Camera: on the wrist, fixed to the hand. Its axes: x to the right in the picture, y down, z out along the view.
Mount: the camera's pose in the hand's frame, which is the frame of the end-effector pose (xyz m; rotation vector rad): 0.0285 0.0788 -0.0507 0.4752 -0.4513 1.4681
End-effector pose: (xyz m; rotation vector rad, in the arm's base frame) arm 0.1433 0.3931 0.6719 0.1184 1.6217 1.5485
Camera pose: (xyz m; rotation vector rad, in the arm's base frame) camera 0.0565 0.3888 0.7170 2.1145 1.4490 1.7695
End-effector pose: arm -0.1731 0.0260 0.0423 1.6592 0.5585 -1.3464
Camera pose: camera -0.0752 0.0249 0.0440 1.4061 -1.1516 -0.6231
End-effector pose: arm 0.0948 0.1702 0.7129 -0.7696 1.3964 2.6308
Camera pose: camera 0.0678 0.0790 0.7362 -0.7723 -1.6601 -1.4421
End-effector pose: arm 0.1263 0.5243 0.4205 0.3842 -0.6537 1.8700
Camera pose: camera 0.0446 0.5539 0.3752 -0.5581 0.6500 -2.5244
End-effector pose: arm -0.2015 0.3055 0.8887 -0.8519 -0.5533 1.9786
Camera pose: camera -0.2179 0.2926 0.7930 0.3642 -0.4254 -2.7036
